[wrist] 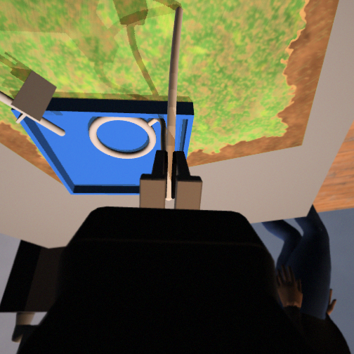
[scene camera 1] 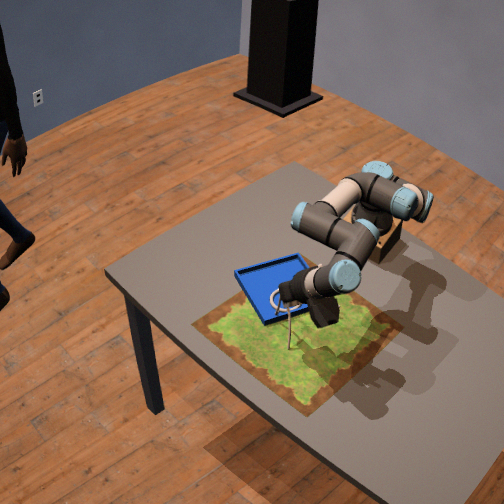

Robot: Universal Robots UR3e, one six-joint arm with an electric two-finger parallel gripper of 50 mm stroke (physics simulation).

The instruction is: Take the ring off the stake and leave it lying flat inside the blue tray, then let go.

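Note:
The pale ring (scene camera 1: 271,300) (wrist: 93,137) shows over the blue tray (scene camera 1: 254,301) (wrist: 100,177). A dark thin piece runs from its small tab towards my left finger; whether the ring rests on the tray floor or hangs just above it, I cannot tell. My gripper (scene camera 1: 283,306) (wrist: 169,165) is low by the tray, shut on a long thin rod (scene camera 1: 289,330) (wrist: 174,55) that reaches out over the mat. A second pale rod (wrist: 54,128) with a grey block (wrist: 35,95) shows near a tray corner in the wrist view. Which rod is the stake is unclear.
The tray stands partly on the green and brown mat (scene camera 1: 240,332) (wrist: 245,75) on the grey table (scene camera 1: 180,260). A person (scene camera 1: 11,100) (wrist: 310,260) stands beyond the table, and a black pedestal (scene camera 1: 282,55) stands on the floor behind it.

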